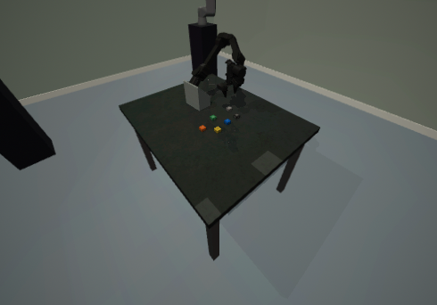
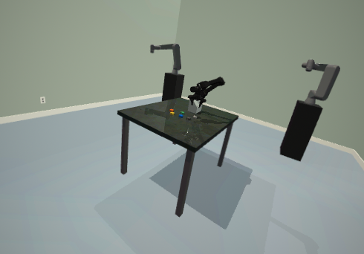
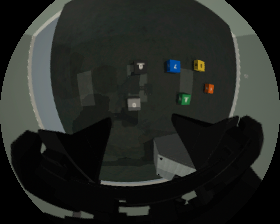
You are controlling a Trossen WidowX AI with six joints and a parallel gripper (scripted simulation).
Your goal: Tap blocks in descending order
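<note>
The green block is 14 cm to the right of my gripper tip, 12 cm below it and 1 cm behind it. From my gripper tip the other things lie so: yellow block 21 cm to the right, 12 cm below, 10 cm ahead; then dark block 12 cm below, 8 cm ahead, 2 cm to the right; then blue block 12 cm below, 11 cm to the right, 8 cm ahead.
</note>
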